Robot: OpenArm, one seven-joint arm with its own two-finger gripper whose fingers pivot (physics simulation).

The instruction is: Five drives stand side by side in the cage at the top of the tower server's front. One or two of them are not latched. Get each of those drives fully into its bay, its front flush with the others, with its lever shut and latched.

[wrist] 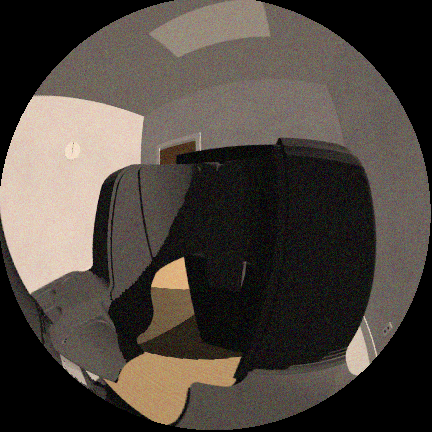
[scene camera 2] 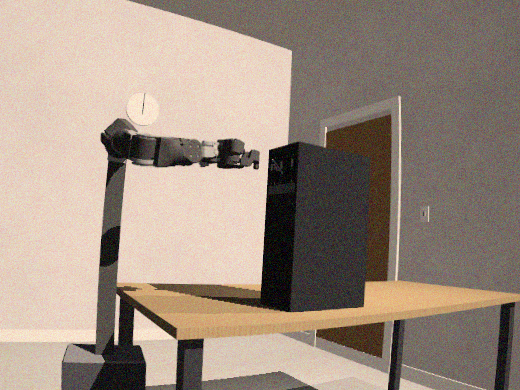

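The black tower server (scene camera 2: 330, 230) (wrist: 217, 317) stands upright on the table. The drive cage (scene camera 2: 284, 172) is at the top of its front, seen very obliquely and dark in the scene view. Small pale shapes show in the cage there, but single drives and levers cannot be told apart. My gripper (scene camera 2: 256, 163) (wrist: 230, 227) is shut and empty, level with the cage, with a small gap between its fingertips and the tower's front. In the wrist view the shut fingers cover most of the cage, so the drives' seating and latches are hidden.
The wooden table (scene camera 2: 215, 320) (wrist: 160, 375) carries the tower near its front edge. The arm (scene camera 2: 175, 151) reaches level from its post (scene camera 2: 106, 300), left of the table. A brown door (scene camera 2: 378, 200) is in the wall behind the tower, and a round clock (scene camera 2: 143, 108) hangs behind the arm.
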